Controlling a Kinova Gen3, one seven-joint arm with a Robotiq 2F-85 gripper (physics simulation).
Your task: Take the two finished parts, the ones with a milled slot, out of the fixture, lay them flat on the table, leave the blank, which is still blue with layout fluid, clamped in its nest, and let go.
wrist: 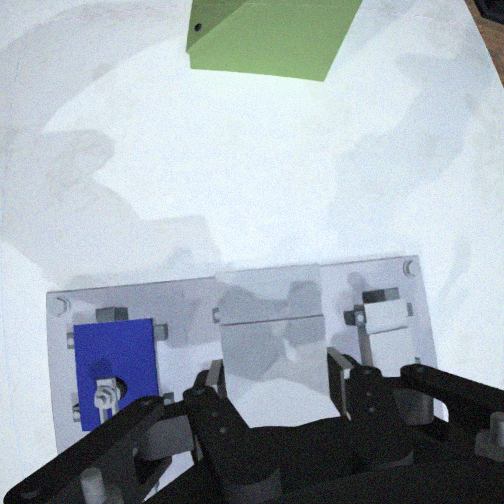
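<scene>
The grey fixture plate point(190, 320) lies low in the wrist view. The blue blank point(115, 370) sits in its left nest under a small clamp point(106, 395). A pale finished part with a slot point(387, 327) sits in the right nest beside a clamp strap point(363, 340). A second grey slotted part point(270, 330) is in the middle, looks larger than the others and overlaps the plate's far edge, so it appears raised. My gripper point(277, 380) has a finger pad against each side of this part and is shut on it.
A green block point(270, 35) stands on the white table beyond the fixture, at the top of the view. The table's edge and brown floor point(492, 45) show at the top right. The arm's shadows fall across the table left of and above the fixture.
</scene>
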